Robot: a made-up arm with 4 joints. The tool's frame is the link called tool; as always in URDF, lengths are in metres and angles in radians. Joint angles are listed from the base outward. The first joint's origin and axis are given. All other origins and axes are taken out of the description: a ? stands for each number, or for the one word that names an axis. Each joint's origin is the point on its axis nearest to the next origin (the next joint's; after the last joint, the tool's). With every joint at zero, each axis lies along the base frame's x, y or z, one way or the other. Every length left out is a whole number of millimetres.
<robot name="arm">
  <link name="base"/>
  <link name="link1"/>
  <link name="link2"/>
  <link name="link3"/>
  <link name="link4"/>
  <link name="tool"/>
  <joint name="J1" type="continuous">
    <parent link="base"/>
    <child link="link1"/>
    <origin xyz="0 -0.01 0.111" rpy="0 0 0"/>
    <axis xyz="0 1 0"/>
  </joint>
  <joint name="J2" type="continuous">
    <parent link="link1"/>
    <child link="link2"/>
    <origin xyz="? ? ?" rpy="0 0 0"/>
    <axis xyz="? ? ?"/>
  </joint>
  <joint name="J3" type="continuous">
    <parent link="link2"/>
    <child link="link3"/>
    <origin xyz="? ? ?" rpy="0 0 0"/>
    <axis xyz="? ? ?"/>
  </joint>
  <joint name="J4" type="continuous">
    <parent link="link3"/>
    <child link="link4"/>
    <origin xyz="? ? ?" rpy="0 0 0"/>
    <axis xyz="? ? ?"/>
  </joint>
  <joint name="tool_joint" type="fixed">
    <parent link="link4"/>
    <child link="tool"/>
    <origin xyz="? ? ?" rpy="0 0 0"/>
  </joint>
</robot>
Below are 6 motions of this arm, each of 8 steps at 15 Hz.
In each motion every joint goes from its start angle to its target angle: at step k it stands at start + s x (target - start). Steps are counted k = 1, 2, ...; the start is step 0. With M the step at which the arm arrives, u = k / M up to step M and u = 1 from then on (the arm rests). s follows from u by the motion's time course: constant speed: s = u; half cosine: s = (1 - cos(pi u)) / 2; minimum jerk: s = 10 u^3 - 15 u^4 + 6 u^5.
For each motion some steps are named. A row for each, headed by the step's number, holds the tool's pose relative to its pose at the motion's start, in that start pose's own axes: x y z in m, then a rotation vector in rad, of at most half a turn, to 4 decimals.
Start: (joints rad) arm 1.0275 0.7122 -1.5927 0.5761
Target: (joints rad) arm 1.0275 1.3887 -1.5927 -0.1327
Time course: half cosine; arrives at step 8
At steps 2, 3, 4, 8:
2: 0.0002 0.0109 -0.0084 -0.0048 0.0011 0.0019
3: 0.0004 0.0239 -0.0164 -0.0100 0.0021 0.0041
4: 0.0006 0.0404 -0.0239 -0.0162 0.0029 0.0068
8: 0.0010 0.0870 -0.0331 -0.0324 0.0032 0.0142

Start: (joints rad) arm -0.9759 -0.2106 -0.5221 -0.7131
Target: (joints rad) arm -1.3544 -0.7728 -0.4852 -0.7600
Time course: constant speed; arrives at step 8
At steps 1, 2, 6, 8:
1: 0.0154 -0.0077 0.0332 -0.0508 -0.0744 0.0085
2: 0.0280 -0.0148 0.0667 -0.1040 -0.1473 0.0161
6: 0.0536 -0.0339 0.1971 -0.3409 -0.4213 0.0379
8: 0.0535 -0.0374 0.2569 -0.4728 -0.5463 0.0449

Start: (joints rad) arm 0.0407 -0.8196 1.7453 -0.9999
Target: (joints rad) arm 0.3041 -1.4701 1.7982 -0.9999
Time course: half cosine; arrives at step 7
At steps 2, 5, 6, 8:
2: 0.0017 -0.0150 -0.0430 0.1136 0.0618 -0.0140
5: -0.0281 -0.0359 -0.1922 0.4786 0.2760 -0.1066
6: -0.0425 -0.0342 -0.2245 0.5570 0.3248 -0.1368
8: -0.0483 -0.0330 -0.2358 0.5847 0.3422 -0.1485

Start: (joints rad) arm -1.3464 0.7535 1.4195 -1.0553
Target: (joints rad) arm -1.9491 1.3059 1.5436 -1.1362
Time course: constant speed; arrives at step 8
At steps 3, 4, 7, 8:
3: -0.0440 -0.0237 0.0475 -0.2130 0.0789 -0.2649
4: -0.0575 -0.0265 0.0645 -0.2842 0.1153 -0.3481
7: -0.0883 -0.0221 0.1170 -0.4963 0.2547 -0.5787
8: -0.0942 -0.0173 0.1343 -0.5659 0.3110 -0.6481

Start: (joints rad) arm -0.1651 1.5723 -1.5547 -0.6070
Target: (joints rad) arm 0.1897 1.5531 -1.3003 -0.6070
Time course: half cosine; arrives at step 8
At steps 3, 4, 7, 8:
3: -0.0193 -0.0901 -0.0185 -0.0120 -0.0021 -0.1342
4: -0.0371 -0.1441 -0.0289 -0.0237 -0.0032 -0.2167
7: -0.0971 -0.2656 -0.0495 -0.0654 -0.0050 -0.4130
8: -0.1031 -0.2750 -0.0509 -0.0697 -0.0051 -0.4289

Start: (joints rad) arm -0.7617 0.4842 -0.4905 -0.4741
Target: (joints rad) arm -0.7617 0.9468 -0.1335 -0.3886
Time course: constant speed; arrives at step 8
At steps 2, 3, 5, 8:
2: -0.0201 -0.0446 0.0129 0.0712 -0.0331 -0.1332
3: -0.0327 -0.0666 0.0184 0.1033 -0.0498 -0.2010
5: -0.0630 -0.1086 0.0279 0.1601 -0.0834 -0.3387
8: -0.1203 -0.1646 0.0393 0.2260 -0.1336 -0.5493

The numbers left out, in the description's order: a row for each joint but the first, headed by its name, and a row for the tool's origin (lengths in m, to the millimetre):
J2: xyz 0.032 0 -0.331, axis 0 0 -1
J3: xyz -0.153 -0.022 0, axis 0 -1 0
J4: xyz 0.454 0 0.023, axis 1 0 0
tool: xyz 0 -0.093 0.003

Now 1 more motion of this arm.
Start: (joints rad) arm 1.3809 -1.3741 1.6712 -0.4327
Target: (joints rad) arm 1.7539 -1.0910 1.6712 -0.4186
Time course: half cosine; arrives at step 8
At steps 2, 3, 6, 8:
2: -0.0038 0.0031 0.0049 -0.0445 0.0312 -0.0395
3: -0.0070 0.0071 0.0100 -0.0937 0.0677 -0.0817
6: -0.0098 0.0235 0.0229 -0.2568 0.2056 -0.2115
8: -0.0085 0.0284 0.0250 -0.2998 0.2465 -0.2430

